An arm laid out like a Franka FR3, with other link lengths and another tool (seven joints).
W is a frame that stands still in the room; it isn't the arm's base.
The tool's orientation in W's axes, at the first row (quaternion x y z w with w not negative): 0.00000, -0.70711, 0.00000, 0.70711
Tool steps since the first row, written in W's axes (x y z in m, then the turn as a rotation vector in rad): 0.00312, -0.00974, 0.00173, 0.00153, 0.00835, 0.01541; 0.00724, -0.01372, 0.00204, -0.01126, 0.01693, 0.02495; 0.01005, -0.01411, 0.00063, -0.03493, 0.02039, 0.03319; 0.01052, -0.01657, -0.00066, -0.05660, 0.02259, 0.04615; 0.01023, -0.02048, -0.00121, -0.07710, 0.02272, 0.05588; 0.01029, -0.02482, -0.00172, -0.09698, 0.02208, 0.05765; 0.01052, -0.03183, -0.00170, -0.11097, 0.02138, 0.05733; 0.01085, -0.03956, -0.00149, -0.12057, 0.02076, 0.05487; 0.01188, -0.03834, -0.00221, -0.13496, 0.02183, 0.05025; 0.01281, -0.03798, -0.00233, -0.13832, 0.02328, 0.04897
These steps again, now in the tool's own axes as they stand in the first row. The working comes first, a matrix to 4 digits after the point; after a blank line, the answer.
The tool's axes in the first row as the columns of a matrix, in W's axes (used below as rounded here):
0.0000, 0.0000, -1.0000
0.0000, 1.0000, 0.0000
1.0000, 0.0000, 0.0000

0.00173, -0.00974, -0.00312, 0.01541, 0.00835, -0.00153; 0.00204, -0.01372, -0.00724, 0.02495, 0.01693, 0.01126; 0.00063, -0.01411, -0.01005, 0.03319, 0.02039, 0.03493; -0.00066, -0.01657, -0.01052, 0.04615, 0.02259, 0.05660; -0.00121, -0.02048, -0.01023, 0.05588, 0.02272, 0.07710; -0.00172, -0.02482, -0.01029, 0.05765, 0.02208, 0.09698; -0.00170, -0.03183, -0.01052, 0.05733, 0.02138, 0.11097; -0.00149, -0.03956, -0.01085, 0.05487, 0.02076, 0.12057; -0.00221, -0.03834, -0.01188, 0.05025, 0.02183, 0.13496; -0.00233, -0.03798, -0.01281, 0.04897, 0.02328, 0.13832
